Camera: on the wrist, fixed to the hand. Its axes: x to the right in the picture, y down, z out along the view.
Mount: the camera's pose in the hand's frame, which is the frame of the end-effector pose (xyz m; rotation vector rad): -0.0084 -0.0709 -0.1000 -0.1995 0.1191 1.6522
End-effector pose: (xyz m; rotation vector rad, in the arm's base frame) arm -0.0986 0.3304 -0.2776 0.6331 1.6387 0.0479
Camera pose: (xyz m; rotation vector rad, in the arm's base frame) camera -0.2175 0.2993 -0.2788 1.6579 0.7860 1.4179
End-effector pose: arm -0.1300 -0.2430 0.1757 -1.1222 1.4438 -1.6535
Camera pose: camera -0.2137 -0.1820 0.2419 0.2780 1.7471 -0.3575
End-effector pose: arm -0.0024 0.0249 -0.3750 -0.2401 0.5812 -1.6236
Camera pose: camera -0.1104 0.0587 -0.4228 0.1985 0.7080 0.0220
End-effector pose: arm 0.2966 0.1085 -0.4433 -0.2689 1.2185 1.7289
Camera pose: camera 0.3247 0.0242 -0.5282 -0.5838 -1.0435 -2.3909
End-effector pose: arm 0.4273 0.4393 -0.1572 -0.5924 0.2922 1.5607
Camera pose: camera 0.5158 0.3861 -0.2237 0.5238 -0.7511 -2.8126
